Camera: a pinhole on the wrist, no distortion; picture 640 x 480 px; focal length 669.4 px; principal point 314.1 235.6 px. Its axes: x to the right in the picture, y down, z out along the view. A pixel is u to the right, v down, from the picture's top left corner.
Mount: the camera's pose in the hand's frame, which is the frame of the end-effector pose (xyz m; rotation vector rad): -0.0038 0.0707 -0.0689 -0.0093 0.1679 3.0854
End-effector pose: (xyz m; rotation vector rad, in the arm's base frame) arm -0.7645 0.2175 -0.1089 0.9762 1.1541 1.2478
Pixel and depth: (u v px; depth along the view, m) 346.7 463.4 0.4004
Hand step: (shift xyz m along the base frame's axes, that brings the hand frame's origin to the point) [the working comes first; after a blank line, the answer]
In the camera's frame: 0.0195 0.1363 0.4004

0.3425 -0.0140 0.0455
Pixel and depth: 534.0 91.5 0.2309
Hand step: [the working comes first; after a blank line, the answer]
In the camera's frame: 0.0759 -0.0497 0.2309

0.1272 -0.0538 0.1818
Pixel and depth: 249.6 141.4 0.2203
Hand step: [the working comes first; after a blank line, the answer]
In the camera's frame: -0.0212 -0.0310 0.2203

0.1207 0.0387 0.1460
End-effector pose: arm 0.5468 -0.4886 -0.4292 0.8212 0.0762 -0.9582
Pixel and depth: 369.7 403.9 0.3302
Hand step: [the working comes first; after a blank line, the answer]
In the camera's frame: 0.0274 0.0830 0.3302

-0.0794 -0.1414 0.2181
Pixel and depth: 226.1 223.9 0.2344
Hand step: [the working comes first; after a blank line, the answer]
In the camera's frame: -0.0308 -0.0041 0.2344

0.0428 -0.0951 0.1626
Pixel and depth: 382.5 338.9 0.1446
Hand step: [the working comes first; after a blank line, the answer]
In the camera's frame: 0.0148 0.0223 0.1446

0.0146 -0.0164 0.1005
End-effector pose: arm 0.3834 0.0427 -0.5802 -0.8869 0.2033 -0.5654
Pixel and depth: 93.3 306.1 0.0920
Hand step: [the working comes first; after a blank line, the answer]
In the camera's frame: -0.0303 0.0097 0.0920

0.0574 0.0367 -0.0377
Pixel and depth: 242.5 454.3 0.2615
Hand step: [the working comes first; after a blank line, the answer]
In the camera's frame: -0.0280 0.0854 0.2615

0.0997 0.1314 0.1163
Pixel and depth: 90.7 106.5 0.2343
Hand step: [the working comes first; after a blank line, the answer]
In the camera's frame: -0.0782 -0.0452 0.2343

0.1787 0.1346 -0.0023
